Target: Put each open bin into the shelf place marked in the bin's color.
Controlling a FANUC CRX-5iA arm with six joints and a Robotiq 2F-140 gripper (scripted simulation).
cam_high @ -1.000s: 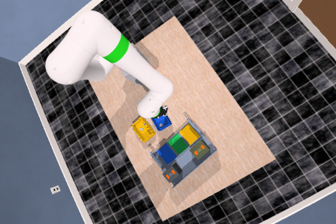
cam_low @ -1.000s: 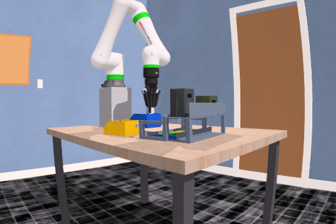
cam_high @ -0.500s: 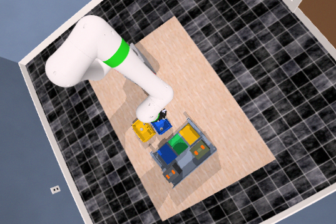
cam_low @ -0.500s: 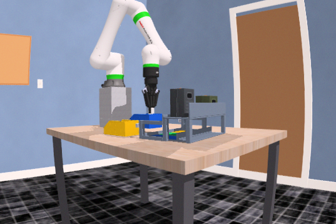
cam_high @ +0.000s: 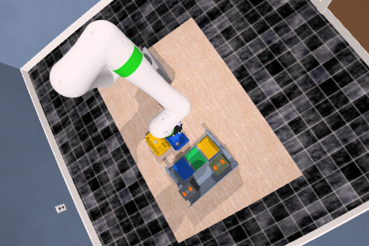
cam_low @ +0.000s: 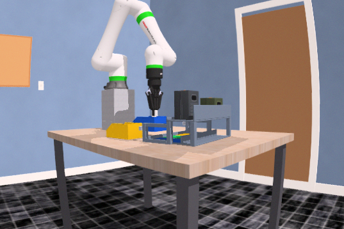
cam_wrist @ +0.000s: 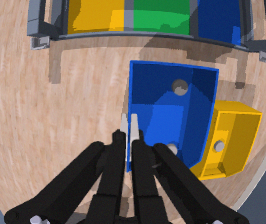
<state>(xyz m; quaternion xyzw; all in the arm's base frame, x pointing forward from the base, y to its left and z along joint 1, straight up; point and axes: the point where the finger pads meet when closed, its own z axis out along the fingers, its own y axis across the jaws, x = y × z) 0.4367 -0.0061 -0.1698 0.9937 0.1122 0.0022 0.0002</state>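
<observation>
My gripper is now 10 mm short of the blue bin, 50 mm to the left of it and 40 mm above it. Round my hand: yellow bin: 20 mm behind, 190 mm to the right, 70 mm below; then dark box: 350 mm ahead, 90 mm to the right, 60 mm above.
</observation>
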